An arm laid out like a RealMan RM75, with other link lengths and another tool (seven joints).
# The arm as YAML. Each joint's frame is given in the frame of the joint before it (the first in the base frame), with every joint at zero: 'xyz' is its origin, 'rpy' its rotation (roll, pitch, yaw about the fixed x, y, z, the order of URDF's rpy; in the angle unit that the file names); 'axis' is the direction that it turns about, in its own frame. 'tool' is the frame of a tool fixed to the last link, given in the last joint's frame.
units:
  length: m
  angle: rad
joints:
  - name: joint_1
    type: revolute
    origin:
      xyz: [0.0, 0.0, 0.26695]
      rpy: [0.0, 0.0, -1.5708]
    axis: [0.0, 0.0, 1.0]
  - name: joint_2
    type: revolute
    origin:
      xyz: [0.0, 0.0, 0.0]
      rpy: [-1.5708, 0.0, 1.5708]
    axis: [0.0, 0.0, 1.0]
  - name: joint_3
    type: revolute
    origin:
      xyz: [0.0, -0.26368, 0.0]
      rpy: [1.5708, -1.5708, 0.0]
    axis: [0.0, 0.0, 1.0]
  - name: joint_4
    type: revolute
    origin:
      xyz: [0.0, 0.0, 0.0]
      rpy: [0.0, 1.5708, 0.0]
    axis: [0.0, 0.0, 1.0]
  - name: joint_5
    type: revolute
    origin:
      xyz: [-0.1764, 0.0, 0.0]
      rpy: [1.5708, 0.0, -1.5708]
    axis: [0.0, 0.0, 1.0]
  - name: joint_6
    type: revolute
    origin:
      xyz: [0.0, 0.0, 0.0]
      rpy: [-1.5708, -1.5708, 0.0]
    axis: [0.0, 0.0, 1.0]
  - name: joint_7
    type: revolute
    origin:
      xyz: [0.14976, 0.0, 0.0]
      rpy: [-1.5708, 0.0, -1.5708]
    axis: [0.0, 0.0, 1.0]
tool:
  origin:
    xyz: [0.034, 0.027, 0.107]
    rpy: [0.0, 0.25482, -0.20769]
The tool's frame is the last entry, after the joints.
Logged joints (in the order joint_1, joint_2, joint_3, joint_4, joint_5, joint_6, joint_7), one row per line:
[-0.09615, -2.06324, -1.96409, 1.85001, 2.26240, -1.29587, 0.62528]
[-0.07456, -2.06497, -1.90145, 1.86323, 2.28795, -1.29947, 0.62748]
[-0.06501, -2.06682, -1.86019, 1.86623, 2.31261, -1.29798, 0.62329]
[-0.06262, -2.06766, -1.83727, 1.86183, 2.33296, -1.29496, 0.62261]
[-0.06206, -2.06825, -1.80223, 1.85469, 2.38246, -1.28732, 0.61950]
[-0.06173, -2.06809, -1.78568, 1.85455, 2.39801, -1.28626, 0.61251]
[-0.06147, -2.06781, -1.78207, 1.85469, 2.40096, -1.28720, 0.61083]
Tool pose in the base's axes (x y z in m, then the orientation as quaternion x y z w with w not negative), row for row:
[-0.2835, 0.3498, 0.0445, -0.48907, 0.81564, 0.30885, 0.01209]
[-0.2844, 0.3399, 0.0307, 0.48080, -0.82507, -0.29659, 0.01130]
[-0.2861, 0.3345, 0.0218, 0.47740, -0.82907, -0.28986, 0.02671]
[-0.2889, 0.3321, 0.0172, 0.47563, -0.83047, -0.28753, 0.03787]
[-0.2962, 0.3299, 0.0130, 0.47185, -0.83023, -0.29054, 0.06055]
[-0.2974, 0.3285, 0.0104, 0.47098, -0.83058, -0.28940, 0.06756]
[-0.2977, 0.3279, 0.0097, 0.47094, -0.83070, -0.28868, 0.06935]
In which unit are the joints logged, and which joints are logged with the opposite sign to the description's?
The joints are logged in radians. Opposite sign: joint_4.
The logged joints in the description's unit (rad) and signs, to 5 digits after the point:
[-0.09615, -2.06324, -1.96409, -1.85001, 2.26240, -1.29587, 0.62528]
[-0.07456, -2.06497, -1.90145, -1.86323, 2.28795, -1.29947, 0.62748]
[-0.06501, -2.06682, -1.86019, -1.86623, 2.31261, -1.29798, 0.62329]
[-0.06262, -2.06766, -1.83727, -1.86183, 2.33296, -1.29496, 0.62261]
[-0.06206, -2.06825, -1.80223, -1.85469, 2.38246, -1.28732, 0.61950]
[-0.06173, -2.06809, -1.78568, -1.85455, 2.39801, -1.28626, 0.61251]
[-0.06147, -2.06781, -1.78207, -1.85469, 2.40096, -1.28720, 0.61083]

